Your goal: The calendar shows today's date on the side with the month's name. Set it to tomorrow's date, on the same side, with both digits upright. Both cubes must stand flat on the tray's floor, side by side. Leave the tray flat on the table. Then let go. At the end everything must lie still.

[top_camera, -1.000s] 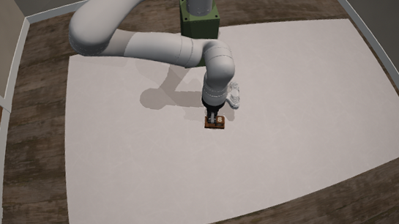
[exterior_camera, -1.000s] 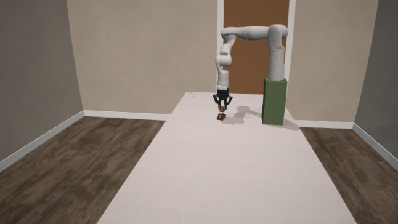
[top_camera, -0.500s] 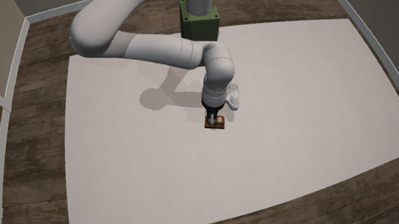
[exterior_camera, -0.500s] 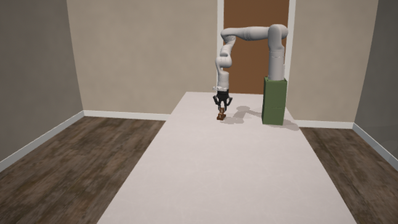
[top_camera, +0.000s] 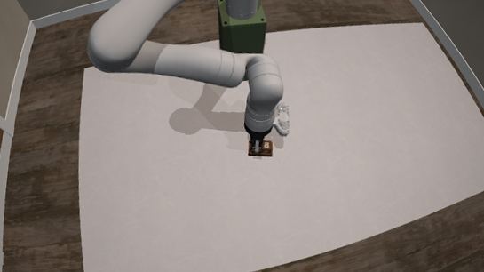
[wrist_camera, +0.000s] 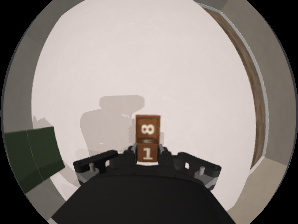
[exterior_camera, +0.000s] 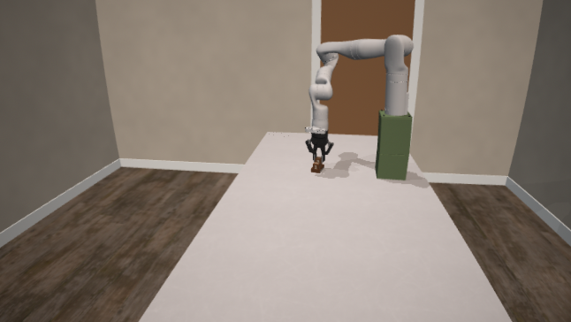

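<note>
Now: hand 10 mm short of the brown tray, 20 mm to the right of it and 40 mm above it. Also, from my hand: cube 10 mm ahead, 30 mm to the left, 30 mm below.
</note>
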